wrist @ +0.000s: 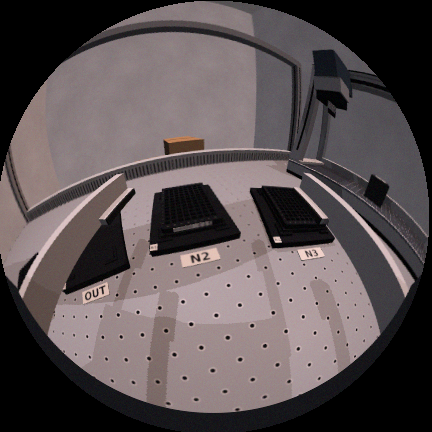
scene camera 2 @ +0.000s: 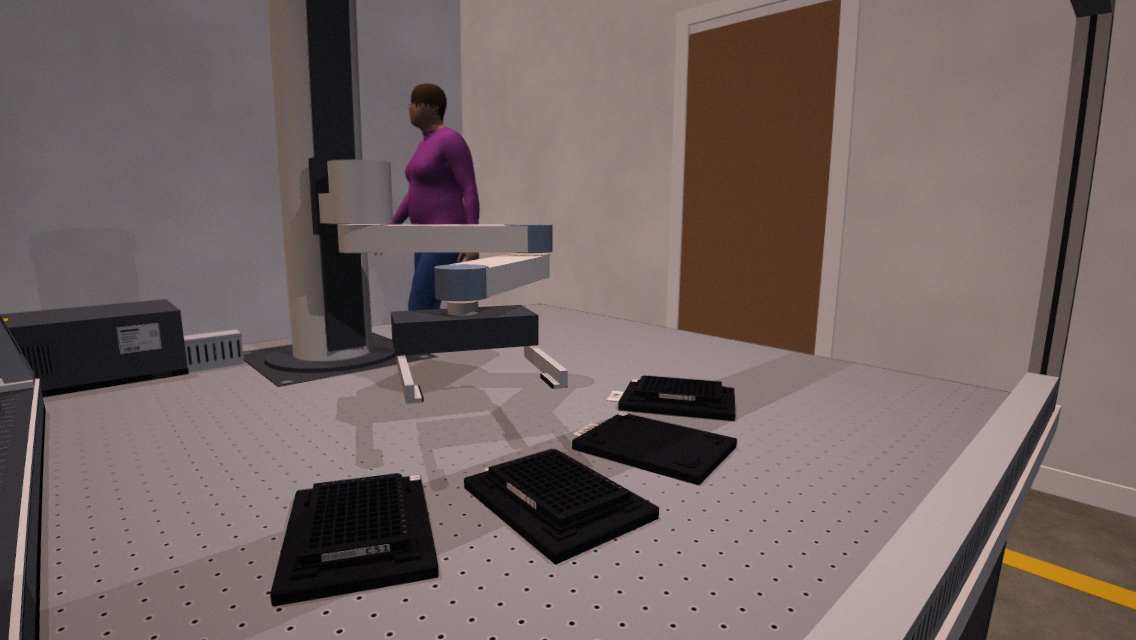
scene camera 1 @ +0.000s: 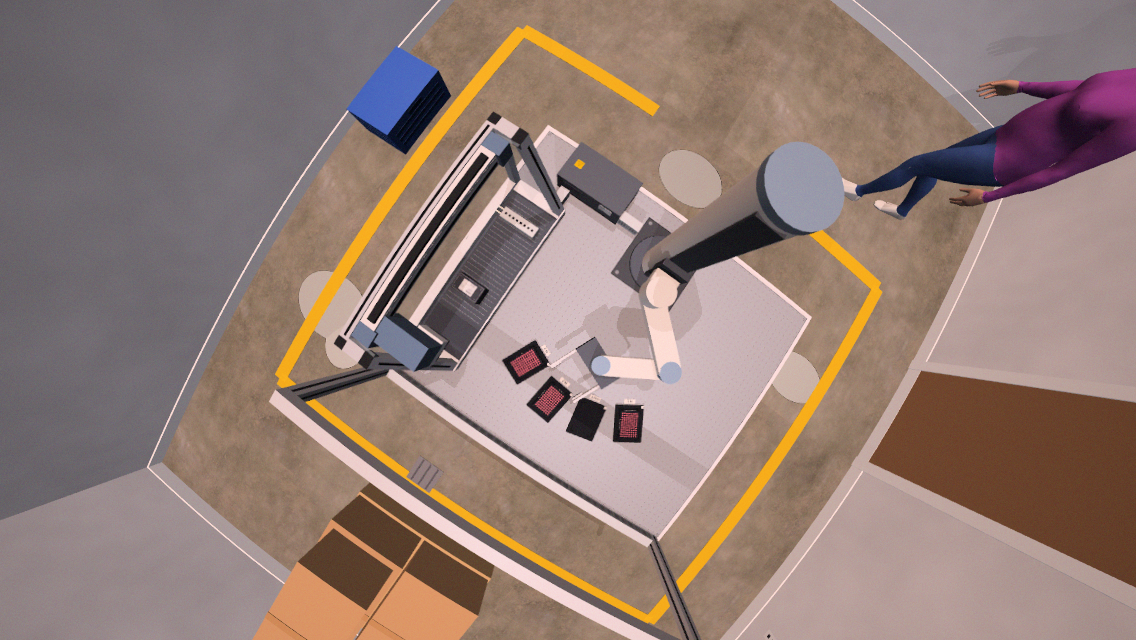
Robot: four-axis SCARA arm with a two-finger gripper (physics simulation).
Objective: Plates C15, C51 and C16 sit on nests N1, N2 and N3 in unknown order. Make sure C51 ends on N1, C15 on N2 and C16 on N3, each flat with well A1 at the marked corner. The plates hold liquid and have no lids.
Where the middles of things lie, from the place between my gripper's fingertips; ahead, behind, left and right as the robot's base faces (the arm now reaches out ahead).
The plate C15 [scene camera 2: 557, 490] is 100 mm ahead of my hand, 80 mm below it and 10 mm to the left of it. Round my hand: nest N2 [scene camera 2: 590, 536] (100 mm ahead, 90 mm below, 10 mm to the left); nest N3 [wrist: 297, 238] (160 mm to the right, 90 mm below, 30 mm ahead); plate C51 [scene camera 2: 352, 522] (160 mm to the right, 80 mm below, 30 mm ahead).
